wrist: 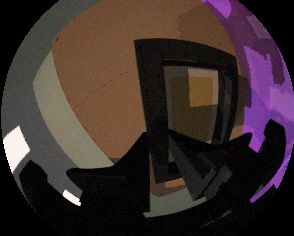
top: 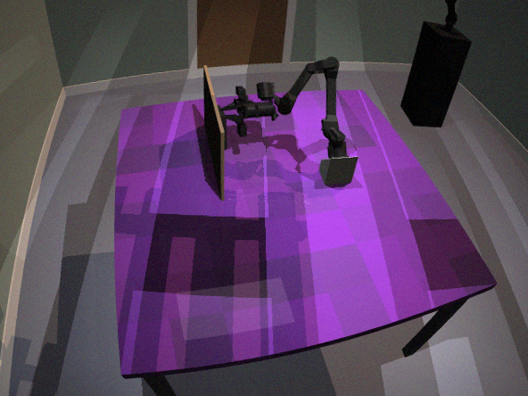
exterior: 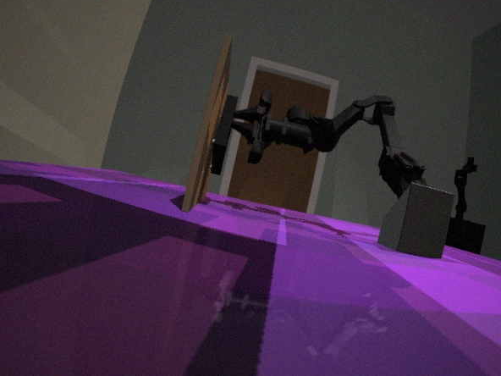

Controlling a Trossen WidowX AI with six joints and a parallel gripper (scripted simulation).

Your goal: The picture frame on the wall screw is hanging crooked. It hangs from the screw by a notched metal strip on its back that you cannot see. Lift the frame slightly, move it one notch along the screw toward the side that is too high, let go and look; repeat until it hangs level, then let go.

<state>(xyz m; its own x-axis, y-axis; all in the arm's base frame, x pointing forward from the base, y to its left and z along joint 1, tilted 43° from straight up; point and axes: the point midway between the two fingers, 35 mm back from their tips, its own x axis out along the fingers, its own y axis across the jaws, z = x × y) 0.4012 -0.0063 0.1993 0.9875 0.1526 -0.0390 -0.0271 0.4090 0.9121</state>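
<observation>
Right now my gripper tip is 1 cm to the right of the dark picture frame and 5 cm above it. The rest, counted from my gripper tip: wooden wall panel 2 cm ahead, 1 cm to the left, 6 cm below.
</observation>
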